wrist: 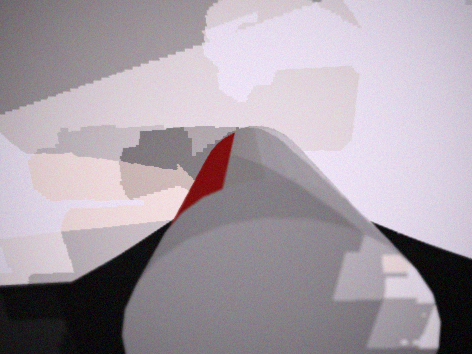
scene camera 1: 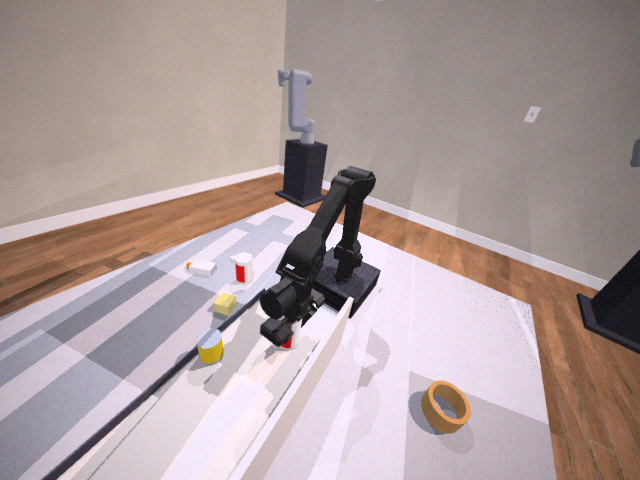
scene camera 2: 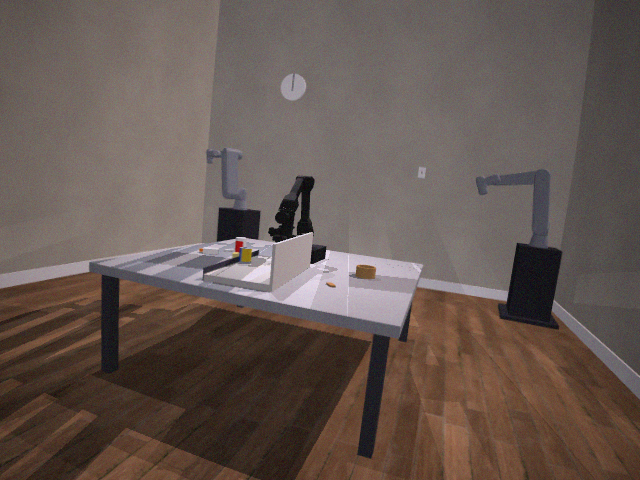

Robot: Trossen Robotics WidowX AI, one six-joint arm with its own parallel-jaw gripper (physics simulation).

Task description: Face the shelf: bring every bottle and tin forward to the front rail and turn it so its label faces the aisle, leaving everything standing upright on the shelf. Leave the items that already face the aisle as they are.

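Frame: origin at the arm's base, x ahead, y left, z up, level; centimetres.
Seen in the pictures: gripper, between the fingertips: (scene camera 1: 291,335); arm's base, origin of its link: (scene camera 1: 344,273).
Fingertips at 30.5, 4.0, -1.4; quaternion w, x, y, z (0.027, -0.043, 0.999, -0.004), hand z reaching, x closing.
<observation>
Offsets run from my fingertips to a thing's top centre, as dx, dy, dz.
My gripper (scene camera 1: 292,327) (wrist: 256,217) is shut on a white cylindrical item with a red label {+0.0, -0.9, +6.7} (scene camera 1: 295,338) (wrist: 280,295), with a black finger against each side. It stands upright on the shelf (scene camera 1: 116,444) (scene camera 2: 237,281), between the front rail (scene camera 1: 135,402) and the back panel (scene camera 1: 307,379) (scene camera 2: 292,263). Its red patch shows at the upper left in the wrist view; its lower part is partly hidden. A yellow tin {+16.2, -11.5, +3.6} (scene camera 1: 210,349) (scene camera 2: 246,255) stands upright close behind the rail, with a bluish part beside the yellow in scene camera 2.
Beyond the rail are an upright white and red container {-8.2, -31.5, +3.9} (scene camera 1: 244,268) (scene camera 2: 240,244), a yellow block {+4.1, -24.4, -2.2} (scene camera 1: 225,304) and a white item with an orange tip {+0.5, -45.9, -3.2} (scene camera 1: 203,268), lying flat. An orange ring {-13.6, +38.2, -1.0} (scene camera 1: 428,410) (scene camera 2: 366,274) and a small orange piece {+16.2, +32.2, -5.2} (scene camera 2: 330,284) lie behind the back panel.
</observation>
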